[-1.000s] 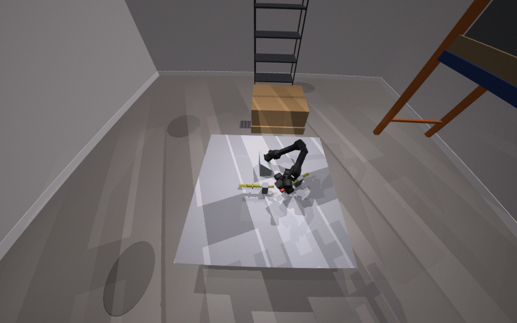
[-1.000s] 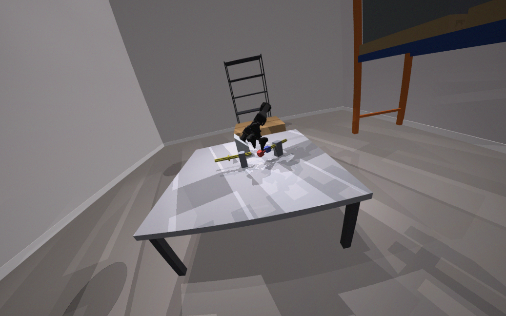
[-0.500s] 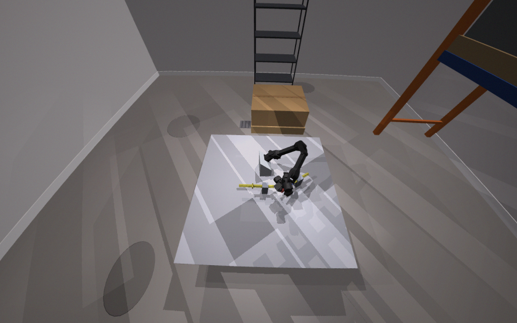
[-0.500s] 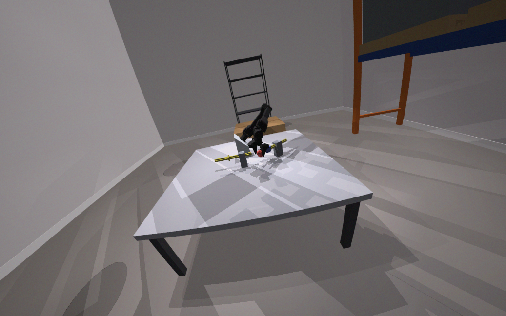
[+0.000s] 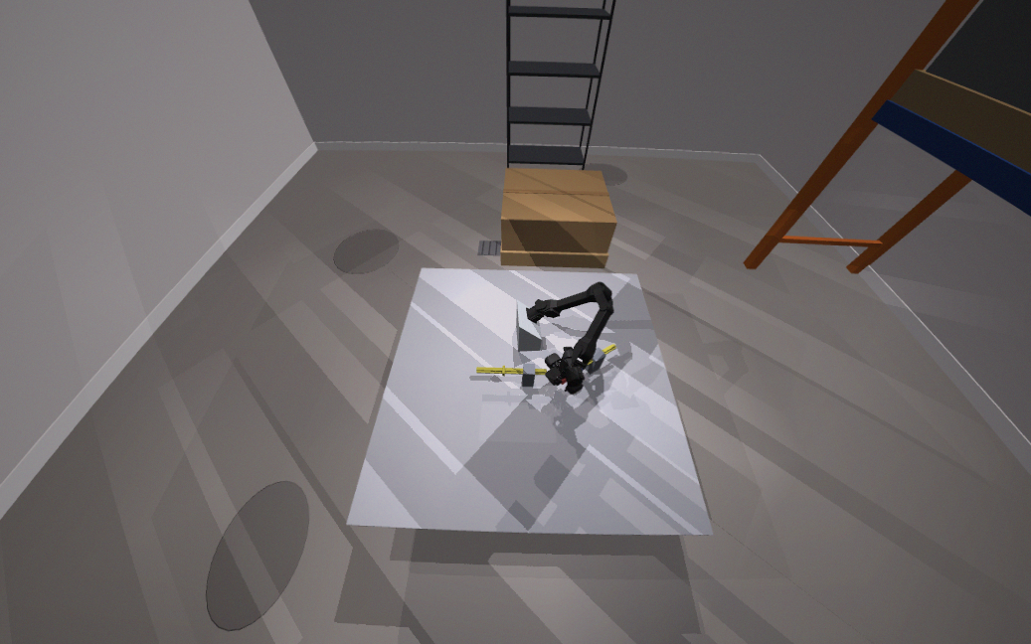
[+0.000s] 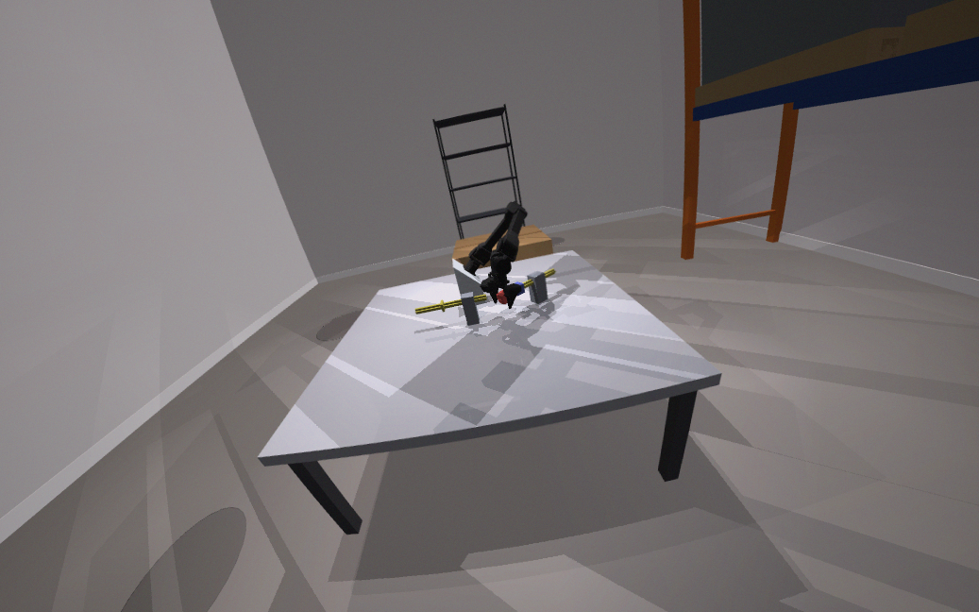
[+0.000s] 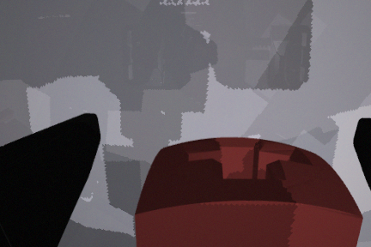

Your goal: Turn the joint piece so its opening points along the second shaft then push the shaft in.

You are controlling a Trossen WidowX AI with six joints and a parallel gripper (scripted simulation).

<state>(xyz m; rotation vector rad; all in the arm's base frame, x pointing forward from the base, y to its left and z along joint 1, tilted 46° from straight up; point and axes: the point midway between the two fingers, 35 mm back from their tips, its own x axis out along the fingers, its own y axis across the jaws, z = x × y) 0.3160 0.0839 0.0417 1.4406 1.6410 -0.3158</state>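
My gripper tip is 1 cm past the red joint piece, 2 cm to the right of it and 3 cm below it.
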